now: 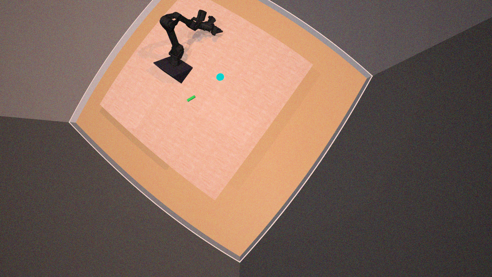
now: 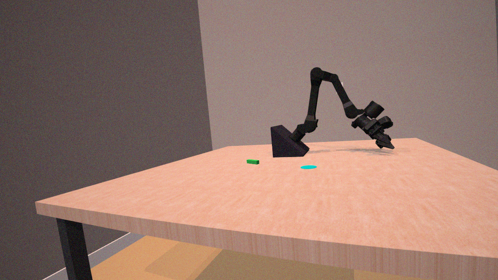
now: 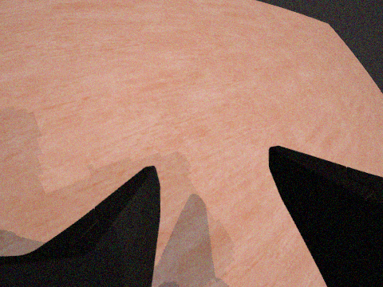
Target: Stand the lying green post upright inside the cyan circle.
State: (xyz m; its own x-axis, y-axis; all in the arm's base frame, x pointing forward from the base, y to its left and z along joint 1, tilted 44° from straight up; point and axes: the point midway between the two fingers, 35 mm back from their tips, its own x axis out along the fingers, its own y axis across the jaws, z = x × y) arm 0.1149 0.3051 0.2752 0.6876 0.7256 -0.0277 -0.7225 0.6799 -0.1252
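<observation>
Now: the green post 110 mm ahead of my gripper tip, 580 mm to the right of it and 30 mm below it. Also, from my gripper tip: cyan circle (200 mm ahead, 320 mm to the right, 40 mm below).
</observation>
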